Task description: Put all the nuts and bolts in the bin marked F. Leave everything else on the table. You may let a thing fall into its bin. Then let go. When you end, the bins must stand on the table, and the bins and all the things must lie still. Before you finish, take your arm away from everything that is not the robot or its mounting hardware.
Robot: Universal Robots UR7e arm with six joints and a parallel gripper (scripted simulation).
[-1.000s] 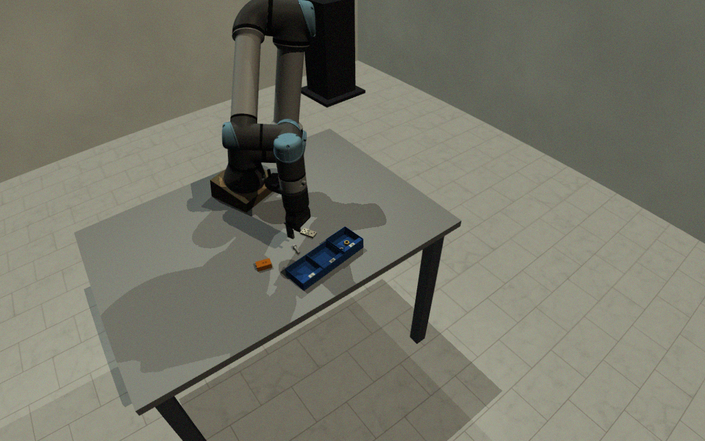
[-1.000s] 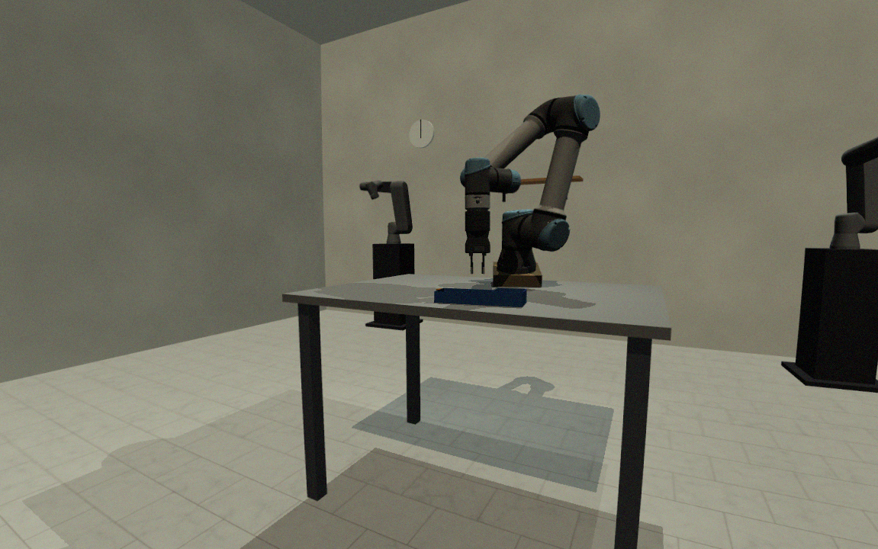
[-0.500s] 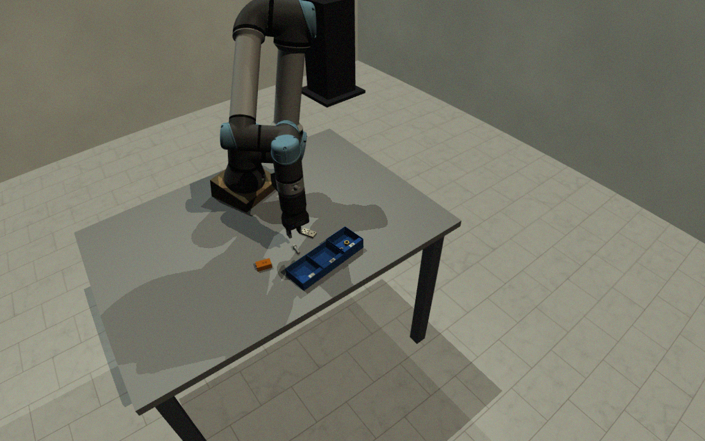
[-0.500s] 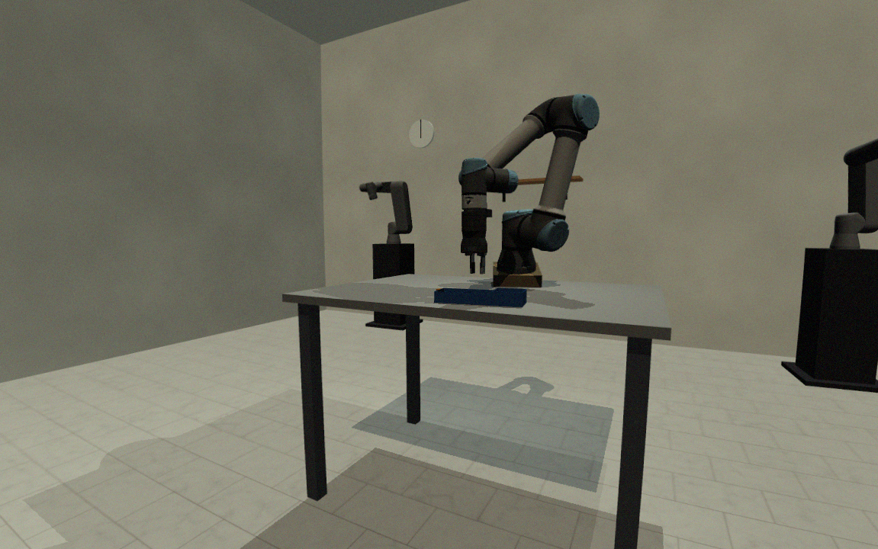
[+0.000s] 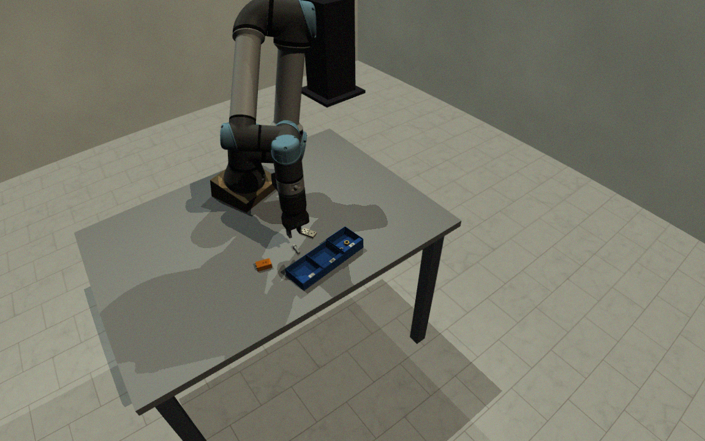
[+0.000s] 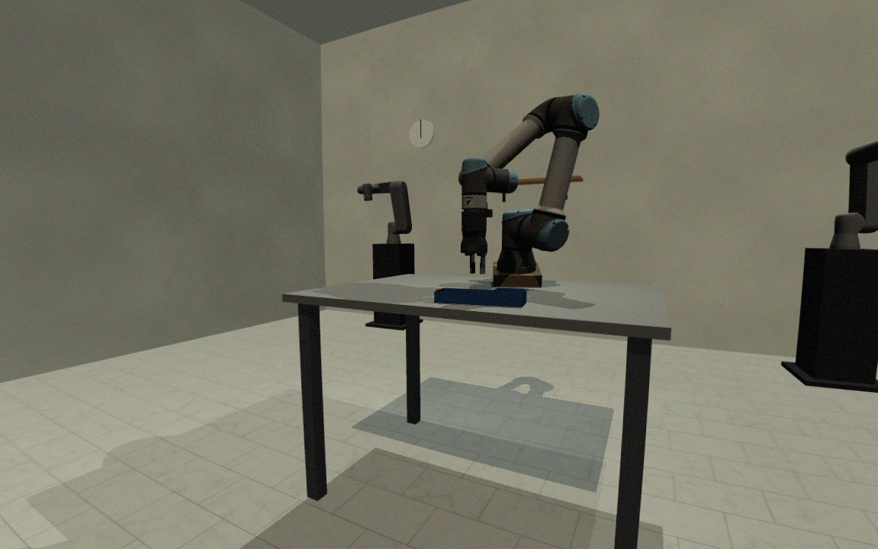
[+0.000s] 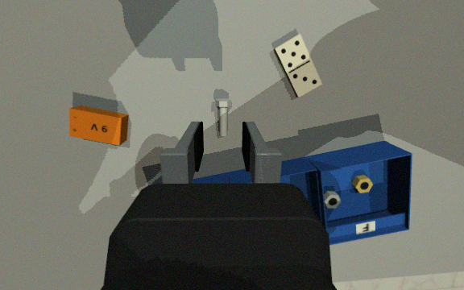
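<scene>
My gripper is now 9 cm above the grey bolt and 1 cm past it. Round my hand: orange 9 V battery (13 cm to the right, 8 cm below, 1 cm behind); white domino (9 cm below, 8 cm to the left, 4 cm behind); blue bin row (10 cm ahead, 7 cm below, 4 cm to the left).
</scene>
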